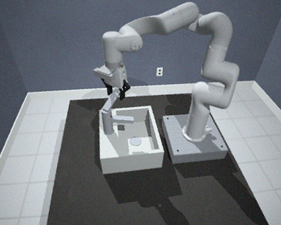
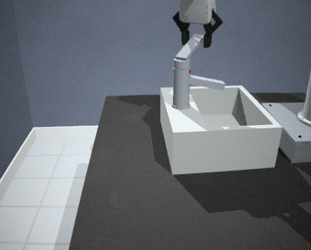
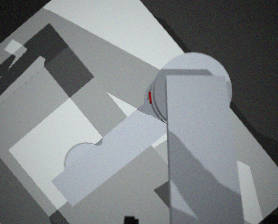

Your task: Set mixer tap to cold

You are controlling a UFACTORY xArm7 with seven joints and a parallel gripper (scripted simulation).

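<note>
The flat lever lies 20 mm ahead of my hand, 20 mm to the left of it and 10 mm below it. From my hand the other things lie so: white sink basin: 70 mm behind, 60 mm to the left, 270 mm below; then grey mixer tap: 30 mm ahead, 40 mm to the left, 70 mm below.
</note>
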